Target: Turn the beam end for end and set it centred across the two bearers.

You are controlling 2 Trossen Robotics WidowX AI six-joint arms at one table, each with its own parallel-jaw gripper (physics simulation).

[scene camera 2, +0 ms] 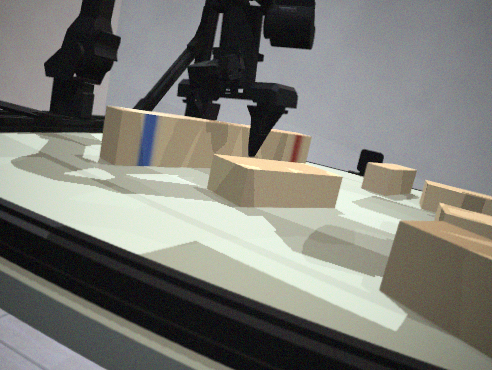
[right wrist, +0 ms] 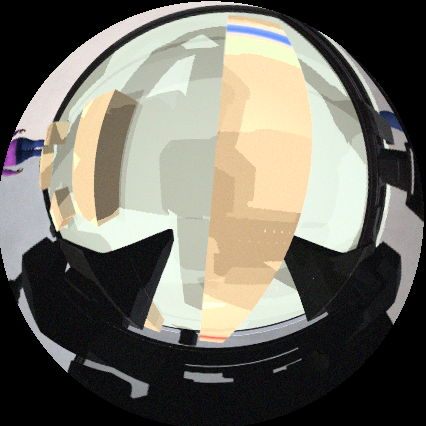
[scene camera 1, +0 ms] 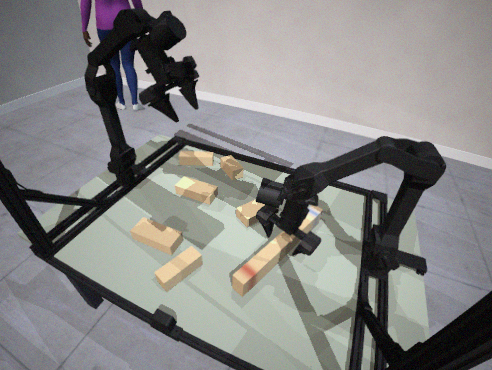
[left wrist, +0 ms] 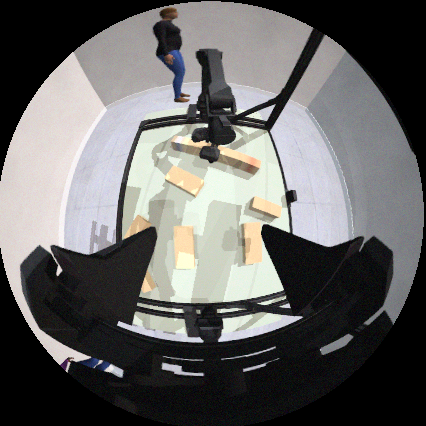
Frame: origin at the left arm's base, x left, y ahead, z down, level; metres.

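Seen in the pictures: left gripper, fingertip midpoint: (scene camera 1: 187,115) (left wrist: 209,230); right gripper, fingertip midpoint: (scene camera 2: 227,152) (right wrist: 228,236) (scene camera 1: 280,245); left arm's base, origin of the base link: (scene camera 1: 126,180) (left wrist: 208,312); right arm's base, origin of the base link: (scene camera 2: 69,117) (scene camera 1: 375,268) (left wrist: 204,116).
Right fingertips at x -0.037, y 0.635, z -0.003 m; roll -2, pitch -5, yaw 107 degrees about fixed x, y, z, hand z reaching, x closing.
Note:
Offsets run from my right fingertips to a thing's top centre.
The long wooden beam @[dz -0.041, dx -0.003, dy +0.005 m] (scene camera 1: 265,261) (scene camera 2: 187,142) (left wrist: 241,159) (right wrist: 265,165) lies on the table, its red-banded end nearer the front and its blue-banded end farther back in scene camera 1. Two similar blocks, one @[dz -0.016, dx +0.113, dy -0.362 m] (scene camera 1: 196,190) (left wrist: 184,247) farther back and one @[dz -0.016, dx -0.128, dy -0.356 m] (scene camera 1: 156,236) (left wrist: 252,243) nearer the front, lie parallel and apart, like bearers; nothing lies across them. My right gripper (scene camera 1: 284,242) (right wrist: 228,236) is open, low over the beam's middle part, a finger on each side; scene camera 2 hides the far fingertip. My left gripper (scene camera 1: 187,115) (left wrist: 209,230) is open and empty, high above the table's back left.
A block @[dz -0.016, dx +0.117, dy -0.118 m] (scene camera 1: 246,215) (scene camera 2: 290,189) (left wrist: 184,180) lies close beside the beam. Another block @[dz -0.022, dx -0.195, dy -0.228 m] (scene camera 1: 178,268) (left wrist: 266,207) lies near the front edge. Two more blocks, one @[dz -0.022, dx +0.291, dy -0.472 m] (scene camera 1: 196,158) and one @[dz -0.025, dx +0.298, dy -0.307 m] (scene camera 1: 232,167), lie at the back. Dark rails (scene camera 1: 120,308) border the table.

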